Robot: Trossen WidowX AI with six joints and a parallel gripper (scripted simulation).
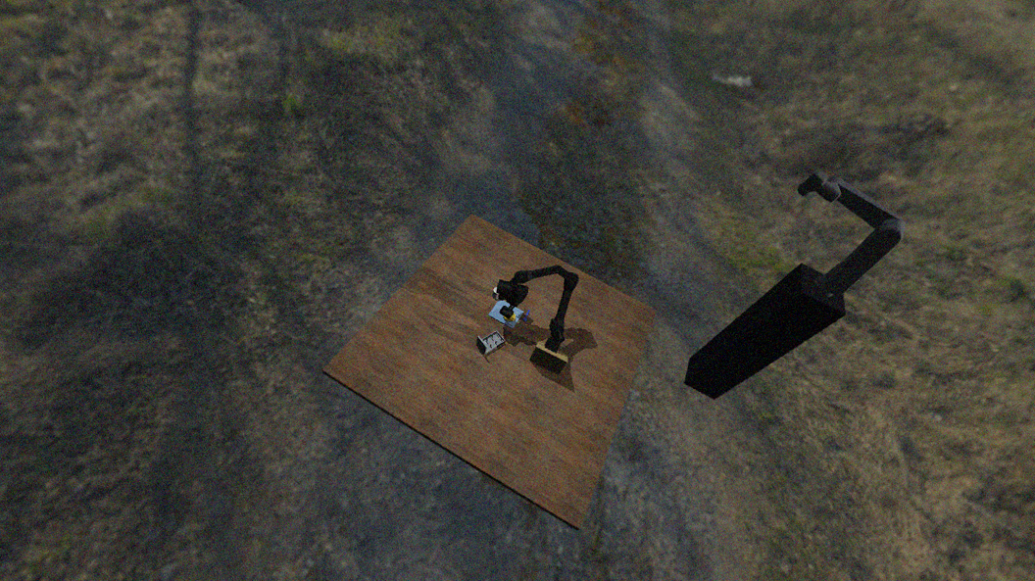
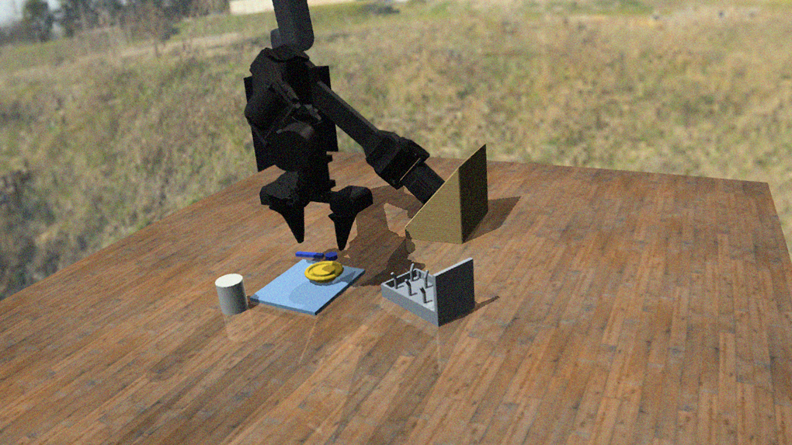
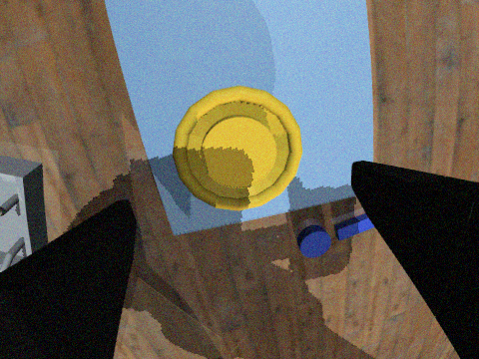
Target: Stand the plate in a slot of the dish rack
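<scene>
The yellow plate lies 50 mm below my gripper tip. The rest, counted from my gripper tip: light blue mat: 20 mm ahead, 20 mm to the right, 60 mm below; then cylinder cup: 130 mm ahead, 90 mm to the right, 40 mm below; then blue spoon: 80 mm behind, 60 mm to the right, 60 mm below.
</scene>
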